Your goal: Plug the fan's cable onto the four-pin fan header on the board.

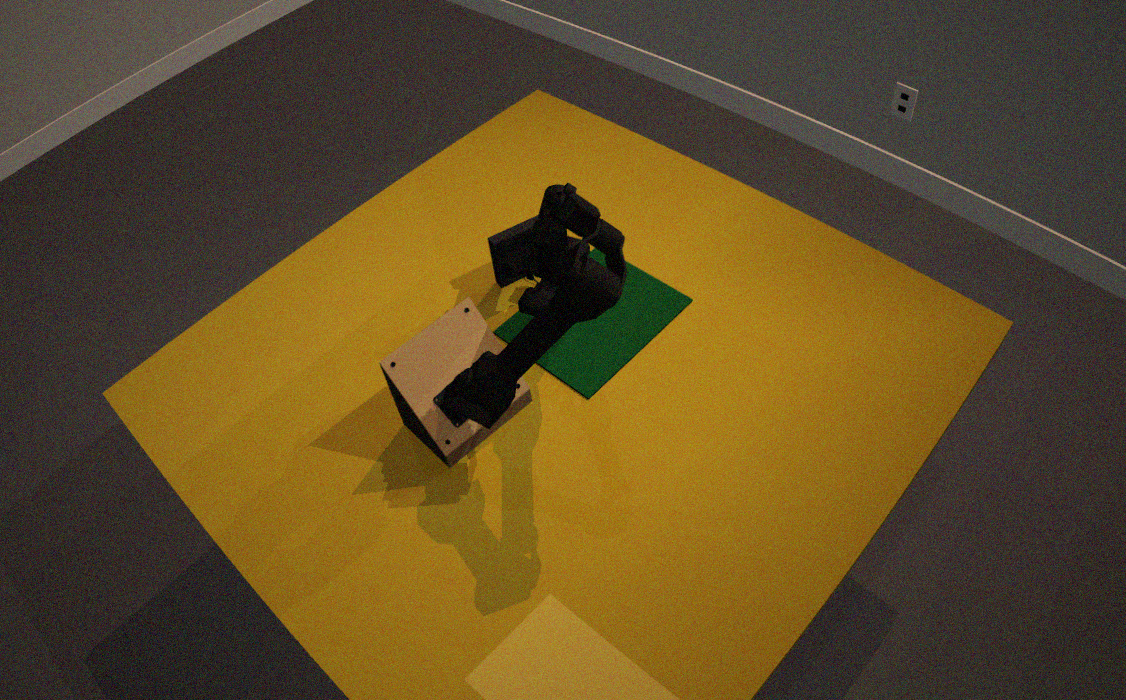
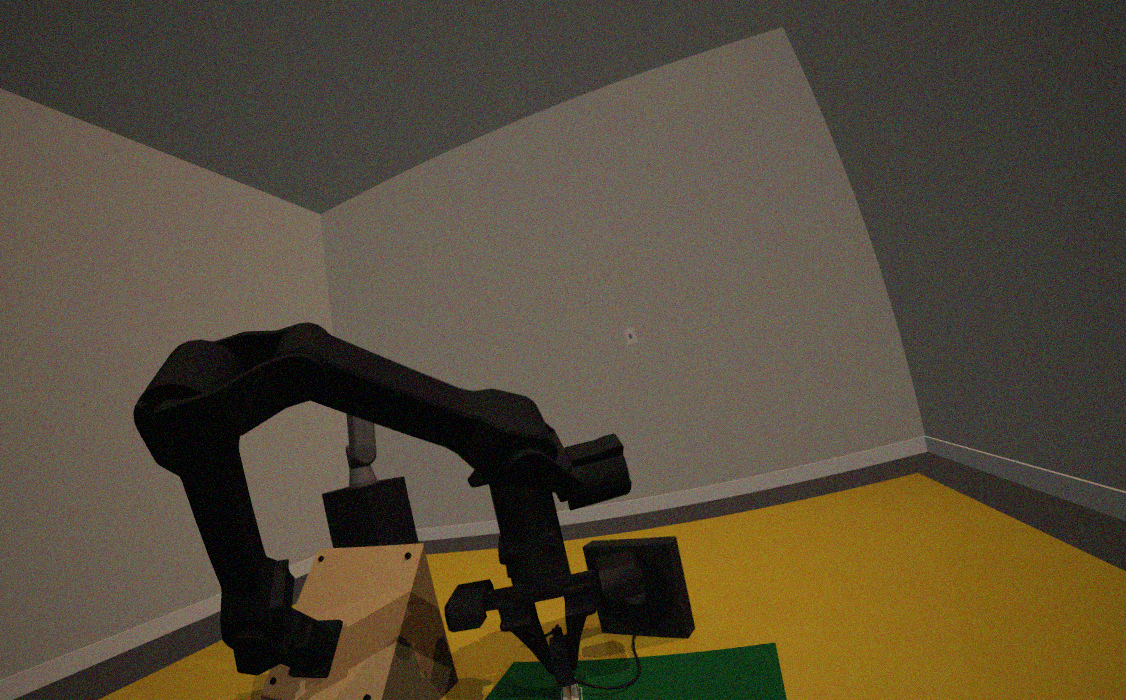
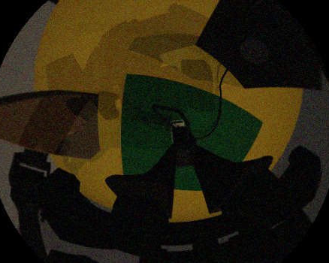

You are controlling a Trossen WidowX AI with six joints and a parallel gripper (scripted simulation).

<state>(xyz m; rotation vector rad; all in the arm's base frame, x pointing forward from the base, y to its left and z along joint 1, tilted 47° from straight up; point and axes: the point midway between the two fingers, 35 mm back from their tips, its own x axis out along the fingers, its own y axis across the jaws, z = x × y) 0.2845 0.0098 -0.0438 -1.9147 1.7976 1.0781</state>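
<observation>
Now: gripper tip 1 cm to the right of the dark plug and 1 cm below it. The rest, counted from my gripper tip: black fan: 5 cm ahead, 14 cm to the left, 2 cm above; then green board: 5 cm ahead, 4 cm to the right, 5 cm below.
</observation>
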